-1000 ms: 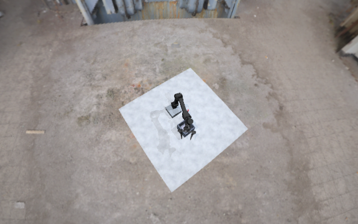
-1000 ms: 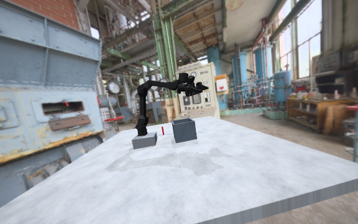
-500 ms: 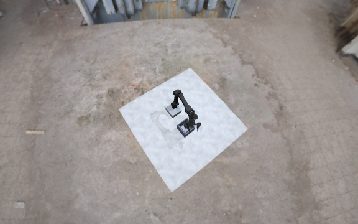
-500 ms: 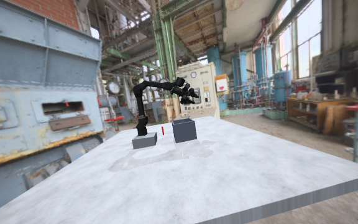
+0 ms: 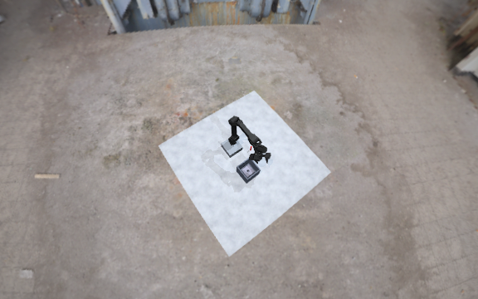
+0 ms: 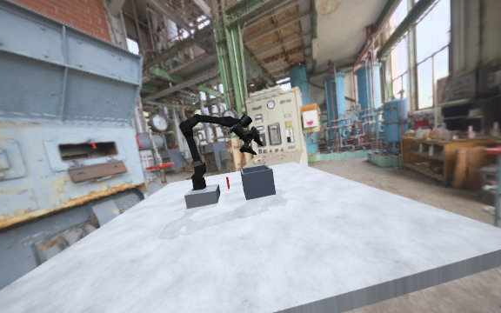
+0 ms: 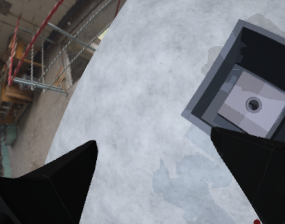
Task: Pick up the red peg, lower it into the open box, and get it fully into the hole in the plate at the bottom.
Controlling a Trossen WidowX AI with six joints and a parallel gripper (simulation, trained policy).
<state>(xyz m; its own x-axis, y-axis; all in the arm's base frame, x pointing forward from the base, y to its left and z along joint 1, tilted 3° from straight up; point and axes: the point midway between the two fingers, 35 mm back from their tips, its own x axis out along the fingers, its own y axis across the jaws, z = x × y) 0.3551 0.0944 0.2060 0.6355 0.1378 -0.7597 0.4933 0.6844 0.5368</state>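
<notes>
Now: the red peg 25 cm behind my gripper tip, 3 cm to the left of it and 19 cm below it. Round my gripper tip: pale plate: 4 cm behind, 11 cm to the right, 19 cm below.
</notes>
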